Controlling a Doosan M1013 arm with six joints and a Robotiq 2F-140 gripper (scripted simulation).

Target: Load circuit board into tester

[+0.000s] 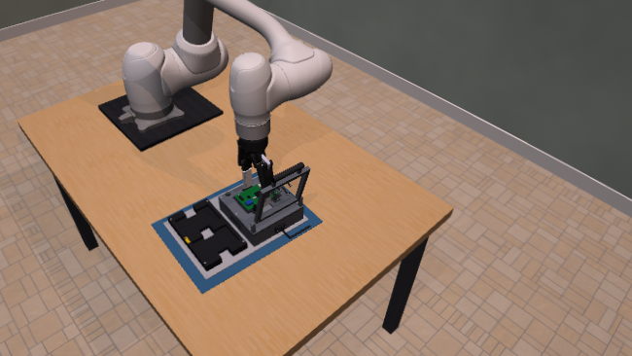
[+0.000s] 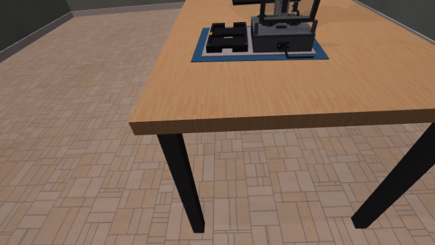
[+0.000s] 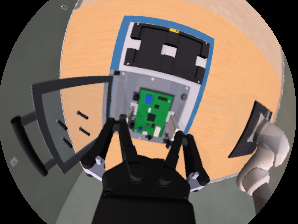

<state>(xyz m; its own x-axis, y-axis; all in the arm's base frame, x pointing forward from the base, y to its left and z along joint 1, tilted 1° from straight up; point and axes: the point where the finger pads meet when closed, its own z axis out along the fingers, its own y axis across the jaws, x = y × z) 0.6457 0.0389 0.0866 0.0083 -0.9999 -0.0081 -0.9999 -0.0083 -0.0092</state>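
Right now the green circuit board is 2 cm below my hand. From my hand the other things lie so: latch hook 6 cm to the left, 6 cm behind, 1 cm below; lid 12 cm ahead, 9 cm above.
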